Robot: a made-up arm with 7 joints.
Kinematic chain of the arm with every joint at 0, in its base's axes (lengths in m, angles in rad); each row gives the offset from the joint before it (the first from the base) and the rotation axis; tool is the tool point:
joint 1: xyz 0 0.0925 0 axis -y
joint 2: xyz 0 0.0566 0 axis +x
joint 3: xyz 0 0 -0.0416 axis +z
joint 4: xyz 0 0 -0.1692 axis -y
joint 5: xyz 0 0 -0.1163 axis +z
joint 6: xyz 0 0 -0.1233 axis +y
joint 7: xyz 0 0 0 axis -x
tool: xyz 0 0 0
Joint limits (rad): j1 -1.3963..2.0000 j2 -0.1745..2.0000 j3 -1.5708..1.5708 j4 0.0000..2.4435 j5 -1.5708..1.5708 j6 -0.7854..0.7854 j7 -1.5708..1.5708
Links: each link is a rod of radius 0.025 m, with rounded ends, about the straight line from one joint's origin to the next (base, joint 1, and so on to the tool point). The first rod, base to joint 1, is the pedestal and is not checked.
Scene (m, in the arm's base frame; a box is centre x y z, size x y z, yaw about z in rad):
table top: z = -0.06
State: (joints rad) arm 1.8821 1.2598 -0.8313 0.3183 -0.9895 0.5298 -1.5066
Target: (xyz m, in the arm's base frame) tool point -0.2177 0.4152 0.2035
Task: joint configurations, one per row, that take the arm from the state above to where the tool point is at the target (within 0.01 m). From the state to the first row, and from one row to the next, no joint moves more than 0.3 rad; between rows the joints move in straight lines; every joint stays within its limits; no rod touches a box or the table.
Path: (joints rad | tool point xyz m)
1: 1.7791 1.4078 -0.5330 0.4470 -0.9895 0.5298 -1.5066 | 0.1001 0.5618 0.1123
2: 1.6760 1.5559 -0.2346 0.5758 -0.9895 0.5298 -1.5066 | 0.0229 0.5604 0.1300
3: 1.5730 1.7039 0.0637 0.7045 -0.9895 0.5298 -1.5066 | -0.0623 0.5377 0.1547
4: 1.4700 1.8520 0.3621 0.8332 -0.9895 0.5298 -1.5066 | -0.1460 0.4890 0.1814
5: 1.3670 2.0000 0.6604 0.9620 -0.9895 0.5298 -1.5066 | -0.2177 0.4152 0.2035

